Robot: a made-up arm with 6 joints.
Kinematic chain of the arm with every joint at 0, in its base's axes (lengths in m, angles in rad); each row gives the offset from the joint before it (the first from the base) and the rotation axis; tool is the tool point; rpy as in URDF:
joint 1: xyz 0 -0.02 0.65 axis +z
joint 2: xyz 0 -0.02 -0.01 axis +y
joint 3: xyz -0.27 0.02 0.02 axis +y
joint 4: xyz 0.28 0.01 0.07 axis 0.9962 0 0.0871
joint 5: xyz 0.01 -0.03 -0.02 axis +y
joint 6: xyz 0.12 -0.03 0.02 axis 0.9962 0 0.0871
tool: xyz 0 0.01 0.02 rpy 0 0 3.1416
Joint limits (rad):
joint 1: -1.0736..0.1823
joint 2: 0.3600..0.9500
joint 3: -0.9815..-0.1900
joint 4: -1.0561..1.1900
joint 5: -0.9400..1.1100
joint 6: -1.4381..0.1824
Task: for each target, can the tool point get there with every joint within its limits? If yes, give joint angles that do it. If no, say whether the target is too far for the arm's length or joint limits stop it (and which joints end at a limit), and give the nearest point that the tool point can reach.
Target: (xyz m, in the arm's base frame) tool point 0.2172 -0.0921 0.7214
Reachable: yes | joints -0.1209 0.8815 -0.3147 0.6705 -0.3593 -0.7102
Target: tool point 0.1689 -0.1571 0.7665
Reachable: yes | joints -0.4687 0.6345 -0.3474 -0.2748 0.2772 0.0467
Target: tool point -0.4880 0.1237 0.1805
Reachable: no: joint limits stop it (at a limit: joint 1, joint 2, joint 3, joint 5, joint 6) | nearest point -0.0047 -0.1203 0.5942 | short by 0.681 m
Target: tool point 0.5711 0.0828 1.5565
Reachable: no: too far | nearest point 0.2270 0.0209 1.0441 | short by 0.620 m
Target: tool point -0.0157 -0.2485 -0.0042
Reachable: no: joint limits stop it (at a limit: joint 1, joint 2, joint 3, joint 6) | nearest point 0.0401 -0.1341 0.5754 | short by 0.593 m
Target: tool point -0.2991 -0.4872 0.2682
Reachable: no: joint limits stop it (at a limit: joint 1, joint 2, joint 3, joint 5, joint 6) | nearest point -0.0229 -0.1959 0.6255 | short by 0.537 m
